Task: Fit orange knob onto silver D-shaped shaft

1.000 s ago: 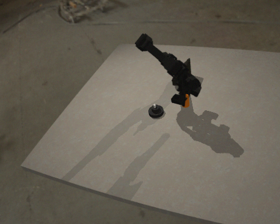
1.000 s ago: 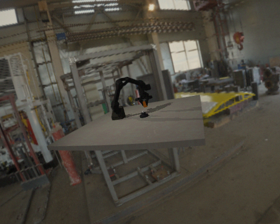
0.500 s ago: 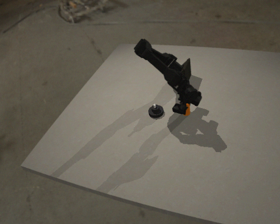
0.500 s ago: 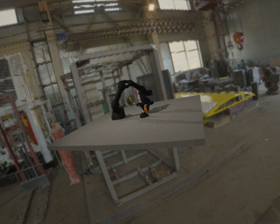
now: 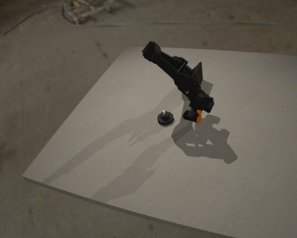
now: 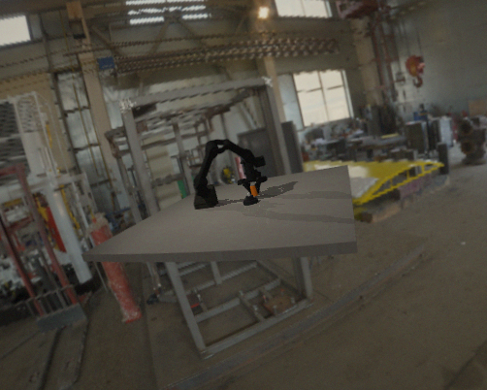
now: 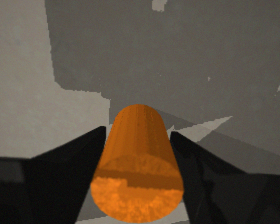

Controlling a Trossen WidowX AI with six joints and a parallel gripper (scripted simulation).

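The orange knob is 30 mm above my gripper tip. Also, from my gripper tip: round pedestal: 20 mm ahead, 170 mm to the right, 20 mm above.
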